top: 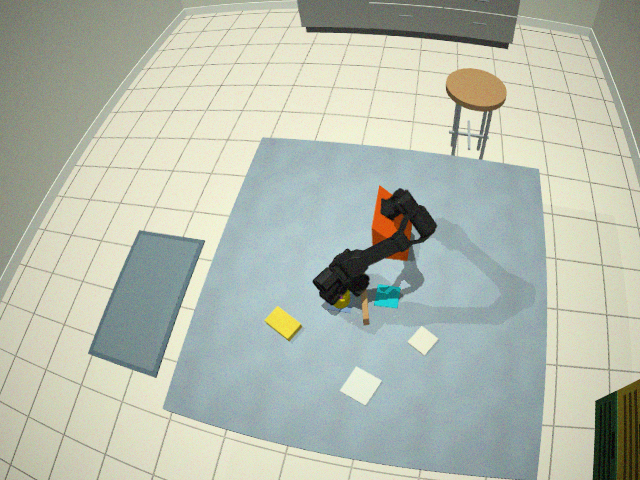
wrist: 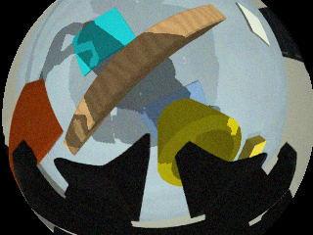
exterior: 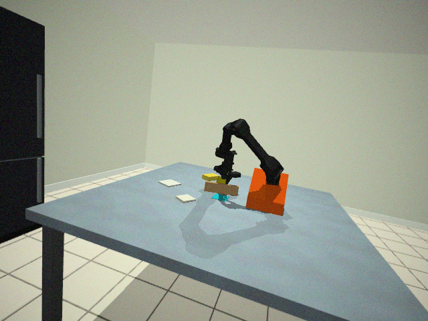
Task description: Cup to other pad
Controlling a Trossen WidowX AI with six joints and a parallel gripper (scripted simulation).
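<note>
Right now my gripper tip is 20 mm short of the light blue pad, 20 mm to the left of it and 50 mm above it. Round my gripper tip: yellow cup: 20 mm ahead, 20 mm to the right; then wooden bar: 10 mm ahead, 60 mm to the left, 20 mm below; then cyan pad: 150 mm to the left, 50 mm below.
</note>
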